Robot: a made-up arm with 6 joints.
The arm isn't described. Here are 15 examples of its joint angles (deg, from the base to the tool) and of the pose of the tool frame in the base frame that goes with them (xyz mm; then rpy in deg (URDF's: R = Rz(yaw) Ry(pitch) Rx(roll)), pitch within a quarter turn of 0, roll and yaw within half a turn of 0).
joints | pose
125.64 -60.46 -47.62 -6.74 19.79 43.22 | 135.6 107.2 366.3 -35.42 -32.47 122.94
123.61 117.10 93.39 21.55 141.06 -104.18 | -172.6 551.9 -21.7 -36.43 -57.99 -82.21
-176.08 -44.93 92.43 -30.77 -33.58 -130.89 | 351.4 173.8 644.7 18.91 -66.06 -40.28
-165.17 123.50 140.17 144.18 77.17 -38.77 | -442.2 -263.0 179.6 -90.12 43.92 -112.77
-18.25 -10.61 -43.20 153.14 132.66 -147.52 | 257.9 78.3 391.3 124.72 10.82 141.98
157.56 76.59 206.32 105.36 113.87 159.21 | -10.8 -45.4 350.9 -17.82 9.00 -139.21
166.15 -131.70 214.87 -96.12 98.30 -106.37 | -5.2 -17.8 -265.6 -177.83 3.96 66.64
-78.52 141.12 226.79 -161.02 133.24 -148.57 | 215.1 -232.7 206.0 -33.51 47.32 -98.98
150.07 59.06 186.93 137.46 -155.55 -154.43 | -64.3 -110.8 478.6 -103.99 64.93 108.73
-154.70 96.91 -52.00 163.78 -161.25 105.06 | -12.2 -190.4 -50.3 60.73 -12.98 -159.99
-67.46 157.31 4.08 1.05 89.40 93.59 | -209.8 52.0 -240.4 -91.47 63.81 -65.08
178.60 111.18 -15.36 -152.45 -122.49 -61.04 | -60.6 -152.7 -115.1 -102.97 0.78 -158.44
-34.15 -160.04 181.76 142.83 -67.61 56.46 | 237.0 6.7 -104.6 168.38 -35.52 -77.49
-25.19 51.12 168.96 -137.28 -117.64 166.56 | 248.1 24.5 667.3 166.53 45.57 95.65
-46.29 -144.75 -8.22 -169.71 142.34 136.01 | -124.2 377.6 134.9 51.48 6.22 -52.59
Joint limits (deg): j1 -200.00..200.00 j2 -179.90..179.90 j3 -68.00..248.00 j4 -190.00..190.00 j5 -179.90..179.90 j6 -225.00..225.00
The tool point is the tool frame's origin. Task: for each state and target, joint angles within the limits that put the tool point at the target. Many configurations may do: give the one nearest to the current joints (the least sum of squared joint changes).
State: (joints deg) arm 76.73 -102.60 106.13 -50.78 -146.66 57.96
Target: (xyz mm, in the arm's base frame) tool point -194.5 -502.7 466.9
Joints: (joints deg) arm 59.58 -74.57 91.67 -60.04 -146.66 57.96
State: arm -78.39 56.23 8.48 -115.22 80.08 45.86
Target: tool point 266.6 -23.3 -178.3
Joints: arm -32.30 99.92 21.29 -134.91 80.08 45.86
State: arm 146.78 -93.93 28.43 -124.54 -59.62 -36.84
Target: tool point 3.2 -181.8 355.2
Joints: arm 126.57 -107.27 -19.00 -127.45 -59.62 -36.84
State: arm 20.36 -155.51 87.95 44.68 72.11 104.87
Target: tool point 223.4 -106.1 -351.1
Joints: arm 6.00 -179.81 112.05 42.18 72.11 104.87
